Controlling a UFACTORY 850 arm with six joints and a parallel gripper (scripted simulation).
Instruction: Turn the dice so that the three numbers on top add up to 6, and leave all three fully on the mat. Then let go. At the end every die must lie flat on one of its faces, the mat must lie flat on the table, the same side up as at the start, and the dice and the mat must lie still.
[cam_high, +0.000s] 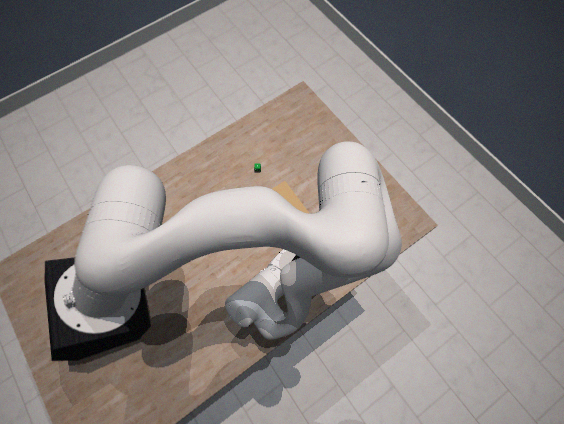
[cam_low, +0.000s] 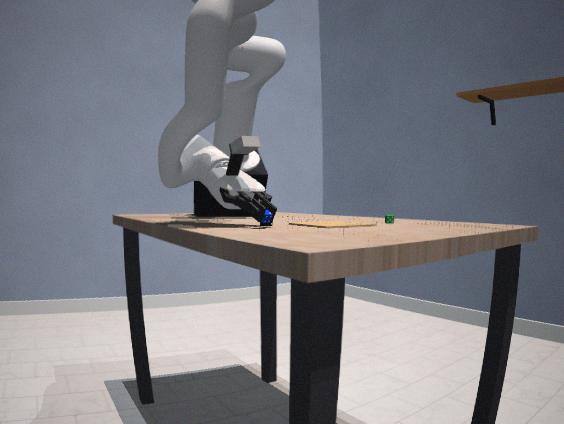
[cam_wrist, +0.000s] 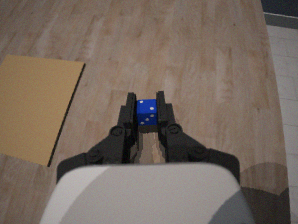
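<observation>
The black die is 5 cm behind my hand, 3 cm to the left of it and 2 cm below it. From my hand the other things lie so: blue die 1 cm below, 1 cm ahead; then tan mat 17 cm to the left, 3 cm below, 2 cm behind; then green die 33 cm to the left, 2 cm below, 2 cm behind.
</observation>
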